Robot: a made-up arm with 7 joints. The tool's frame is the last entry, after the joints. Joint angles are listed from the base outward. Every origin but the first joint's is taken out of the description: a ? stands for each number. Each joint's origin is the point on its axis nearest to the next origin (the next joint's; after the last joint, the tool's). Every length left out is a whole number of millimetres.
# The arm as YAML. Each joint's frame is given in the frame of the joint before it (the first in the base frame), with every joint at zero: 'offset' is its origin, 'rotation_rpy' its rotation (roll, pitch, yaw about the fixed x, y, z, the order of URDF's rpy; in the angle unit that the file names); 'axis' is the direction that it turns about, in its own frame. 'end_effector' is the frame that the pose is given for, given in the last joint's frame.
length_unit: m
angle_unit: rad
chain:
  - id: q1
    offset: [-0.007, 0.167, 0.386]
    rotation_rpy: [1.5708, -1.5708, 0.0]
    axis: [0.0, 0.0, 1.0]
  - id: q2
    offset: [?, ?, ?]
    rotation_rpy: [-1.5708, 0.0, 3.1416]
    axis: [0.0, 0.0, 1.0]
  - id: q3
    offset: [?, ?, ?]
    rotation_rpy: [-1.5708, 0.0, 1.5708]
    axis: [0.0, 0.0, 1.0]
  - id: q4
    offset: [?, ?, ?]
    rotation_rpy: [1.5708, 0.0, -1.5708]
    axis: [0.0, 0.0, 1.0]
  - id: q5
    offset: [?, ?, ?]
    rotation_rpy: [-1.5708, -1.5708, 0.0]
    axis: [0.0, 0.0, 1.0]
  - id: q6
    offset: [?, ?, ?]
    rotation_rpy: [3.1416, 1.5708, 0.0]
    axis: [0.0, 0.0, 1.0]
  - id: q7
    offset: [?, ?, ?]
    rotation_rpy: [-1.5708, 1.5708, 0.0]
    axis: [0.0, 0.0, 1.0]
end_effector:
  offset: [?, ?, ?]
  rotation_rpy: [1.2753, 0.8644, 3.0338]
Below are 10 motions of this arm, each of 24 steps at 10 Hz.
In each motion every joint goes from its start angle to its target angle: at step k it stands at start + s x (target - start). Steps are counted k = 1, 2, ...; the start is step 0. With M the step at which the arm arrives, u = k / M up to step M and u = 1 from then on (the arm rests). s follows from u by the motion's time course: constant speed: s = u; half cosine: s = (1 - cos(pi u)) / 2; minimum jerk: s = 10 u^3 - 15 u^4 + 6 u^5.
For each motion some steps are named. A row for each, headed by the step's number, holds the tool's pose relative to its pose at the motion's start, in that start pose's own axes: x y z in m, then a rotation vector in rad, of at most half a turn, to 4 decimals.
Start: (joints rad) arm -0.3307 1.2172 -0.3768 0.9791 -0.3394 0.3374 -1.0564
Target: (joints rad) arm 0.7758 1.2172 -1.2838 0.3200 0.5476 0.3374 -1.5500
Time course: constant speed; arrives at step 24
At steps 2, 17, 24:
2: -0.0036 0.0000 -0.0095 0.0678 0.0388 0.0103
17: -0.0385 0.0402 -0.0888 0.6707 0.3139 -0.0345
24: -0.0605 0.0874 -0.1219 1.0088 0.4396 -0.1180

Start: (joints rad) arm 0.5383 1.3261 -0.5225 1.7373 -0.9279 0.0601 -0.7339
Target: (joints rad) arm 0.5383 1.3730 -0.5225 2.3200 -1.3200 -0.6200 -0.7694
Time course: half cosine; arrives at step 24
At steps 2, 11, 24:
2: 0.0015 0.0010 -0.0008 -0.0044 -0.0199 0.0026
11: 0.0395 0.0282 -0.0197 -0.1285 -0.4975 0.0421
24: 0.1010 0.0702 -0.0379 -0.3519 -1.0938 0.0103

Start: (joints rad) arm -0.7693 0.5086 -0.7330 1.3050 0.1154 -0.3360 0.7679
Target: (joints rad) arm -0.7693 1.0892 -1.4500 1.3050 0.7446 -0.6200 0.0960
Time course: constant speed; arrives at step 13
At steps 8, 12, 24:
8: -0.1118 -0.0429 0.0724 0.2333 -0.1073 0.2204
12: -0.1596 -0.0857 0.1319 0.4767 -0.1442 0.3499
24: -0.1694 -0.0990 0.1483 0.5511 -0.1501 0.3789

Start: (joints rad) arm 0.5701 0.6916 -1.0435 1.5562 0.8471 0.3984 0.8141
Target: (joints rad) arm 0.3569 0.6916 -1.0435 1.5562 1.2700 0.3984 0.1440
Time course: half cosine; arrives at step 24
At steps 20, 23, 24:
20: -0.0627 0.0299 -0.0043 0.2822 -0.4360 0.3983
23: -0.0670 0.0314 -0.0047 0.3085 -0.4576 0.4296
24: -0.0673 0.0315 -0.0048 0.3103 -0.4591 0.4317

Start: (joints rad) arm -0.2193 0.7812 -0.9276 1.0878 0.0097 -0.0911 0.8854
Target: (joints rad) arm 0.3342 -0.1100 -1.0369 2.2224 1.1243 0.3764 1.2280
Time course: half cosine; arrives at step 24
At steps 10, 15, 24:
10: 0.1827 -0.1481 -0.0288 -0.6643 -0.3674 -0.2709
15: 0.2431 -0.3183 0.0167 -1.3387 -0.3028 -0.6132
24: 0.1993 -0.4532 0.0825 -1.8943 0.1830 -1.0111

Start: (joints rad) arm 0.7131 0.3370 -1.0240 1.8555 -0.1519 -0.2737 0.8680
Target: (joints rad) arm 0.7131 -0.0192 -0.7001 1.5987 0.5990 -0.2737 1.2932
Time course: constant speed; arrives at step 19
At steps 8, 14, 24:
8: 0.0114 0.0349 0.0079 -0.1065 -0.2784 0.1189
14: 0.0184 0.0579 0.0146 -0.2135 -0.5169 0.1584
24: 0.0228 0.0751 0.0199 -0.3150 -0.7299 0.1538

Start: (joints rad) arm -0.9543 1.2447 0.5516 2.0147 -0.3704 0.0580 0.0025
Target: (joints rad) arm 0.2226 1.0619 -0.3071 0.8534 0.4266 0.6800 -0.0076
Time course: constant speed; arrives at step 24
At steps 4, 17, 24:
4: -0.0336 0.0161 -0.0091 0.1776 0.1659 0.2008
17: -0.1285 0.0629 -0.0390 0.6384 0.6325 0.8757
24: -0.1664 0.0925 -0.0535 0.8131 0.8466 1.2252

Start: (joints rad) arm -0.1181 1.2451 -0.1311 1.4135 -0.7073 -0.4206 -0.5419
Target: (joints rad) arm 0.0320 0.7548 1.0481 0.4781 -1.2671 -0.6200 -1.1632
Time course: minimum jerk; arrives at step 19
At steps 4, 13, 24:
4: -0.0104 0.0136 0.0095 0.0922 0.0200 -0.0466
13: -0.0776 -0.0276 0.2000 1.0279 0.4459 -0.2147
24: -0.0749 -0.0971 0.2256 1.2352 0.5721 -0.1491

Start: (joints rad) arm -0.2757 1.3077 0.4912 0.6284 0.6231 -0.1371 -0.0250
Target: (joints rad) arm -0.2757 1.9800 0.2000 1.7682 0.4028 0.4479 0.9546
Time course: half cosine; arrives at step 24
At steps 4, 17, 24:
4: 0.0202 -0.0227 -0.0111 -0.1217 0.0417 -0.0336
17: 0.1250 -0.2880 0.0408 -1.1031 0.7562 -0.7363
24: 0.1146 -0.3316 0.0936 -1.2126 1.0125 -0.9852

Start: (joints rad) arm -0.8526 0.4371 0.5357 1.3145 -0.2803 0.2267 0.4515
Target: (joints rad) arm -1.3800 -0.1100 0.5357 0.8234 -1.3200 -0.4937 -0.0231
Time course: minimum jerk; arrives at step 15
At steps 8, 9, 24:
8: -0.2240 -0.0020 0.0606 -0.0097 0.4115 -0.3470
9: -0.2657 -0.0101 0.0903 -0.0834 0.4971 -0.3900
24: -0.3540 -0.0457 0.1879 -0.3615 0.6871 -0.3937

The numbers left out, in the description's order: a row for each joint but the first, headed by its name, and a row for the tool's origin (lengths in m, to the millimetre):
q2: 0.012 0.003 0.0
q3: 0.236 -0.01 0.0
q4: -0.002 -0.015 0.0
q5: 0.021 -0.288 0.0
q6: 0.007 0.003 0.0
q7: -0.029 -0.004 0.0
tool: -0.012 0.015 0.0

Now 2 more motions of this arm.
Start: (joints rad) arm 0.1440 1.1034 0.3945 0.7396 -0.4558 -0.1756 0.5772
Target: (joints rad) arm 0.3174 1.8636 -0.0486 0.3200 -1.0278 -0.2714 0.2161
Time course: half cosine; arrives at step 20
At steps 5, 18, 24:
5: 0.0137 0.0246 0.0184 0.1065 0.0818 -0.1402
18: 0.0888 0.1390 0.2132 0.7065 0.6668 -0.8009
24: 0.0910 0.1408 0.2213 0.7224 0.6884 -0.8148

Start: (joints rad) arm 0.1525 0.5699 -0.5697 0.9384 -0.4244 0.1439 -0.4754
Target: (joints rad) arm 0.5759 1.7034 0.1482 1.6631 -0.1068 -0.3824 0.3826
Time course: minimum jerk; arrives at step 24
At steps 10, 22, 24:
10: 0.0849 0.2050 -0.0001 0.0733 -0.2702 -0.0576
22: 0.3346 0.3714 0.2236 0.0039 -0.6073 -0.8497
24: 0.3364 0.3711 0.2258 0.0031 -0.6066 -0.8589

